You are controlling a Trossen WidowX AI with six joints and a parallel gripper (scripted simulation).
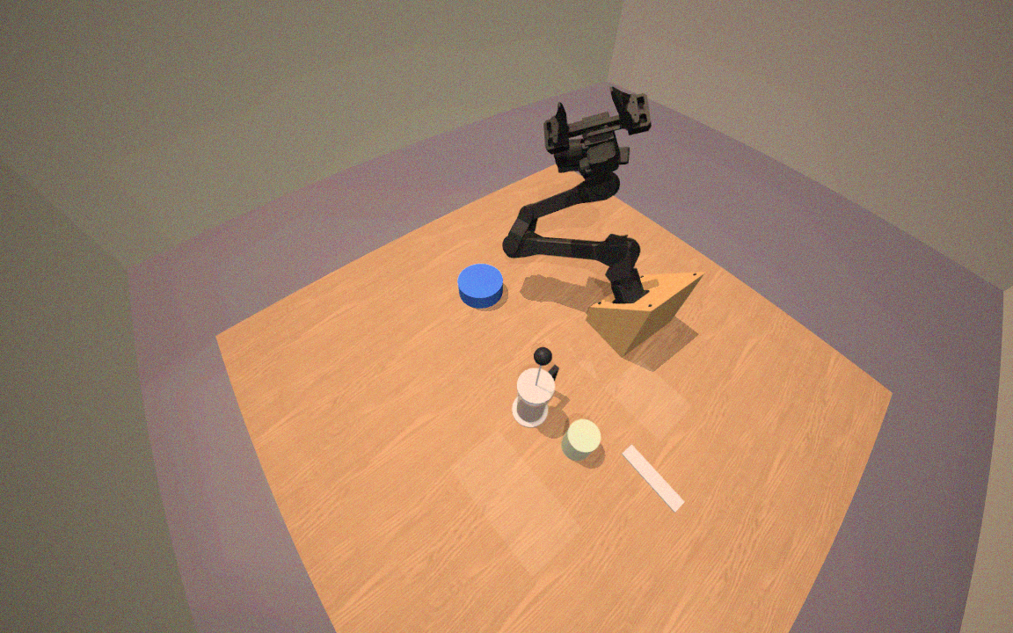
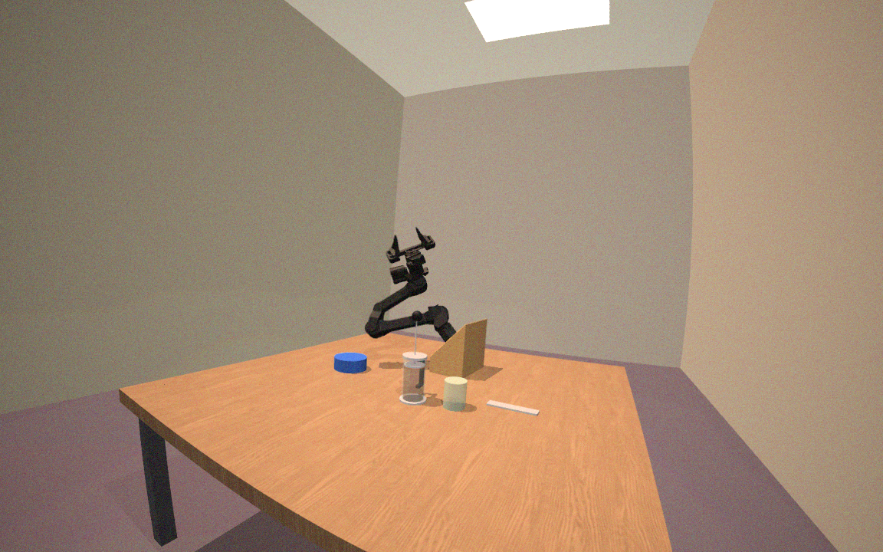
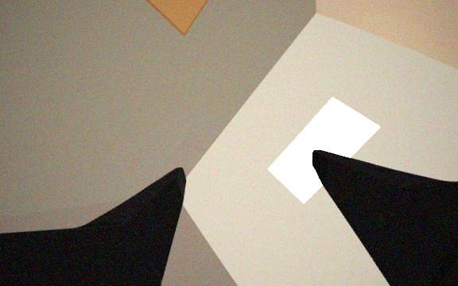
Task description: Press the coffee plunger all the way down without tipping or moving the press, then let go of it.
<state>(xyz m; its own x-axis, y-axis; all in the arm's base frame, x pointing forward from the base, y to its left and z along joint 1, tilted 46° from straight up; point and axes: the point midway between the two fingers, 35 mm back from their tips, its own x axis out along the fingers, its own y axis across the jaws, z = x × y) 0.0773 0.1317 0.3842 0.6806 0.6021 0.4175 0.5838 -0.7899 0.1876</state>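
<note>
Right now my gripper tip is 39 cm above the coffee press, 22 cm short of it and 21 cm to the right of it. Also, from my gripper tip: white flat strip: 51 cm below, 48 cm to the left, 13 cm ahead; pale green cylinder: 48 cm below, 34 cm to the left, 21 cm ahead.
</note>
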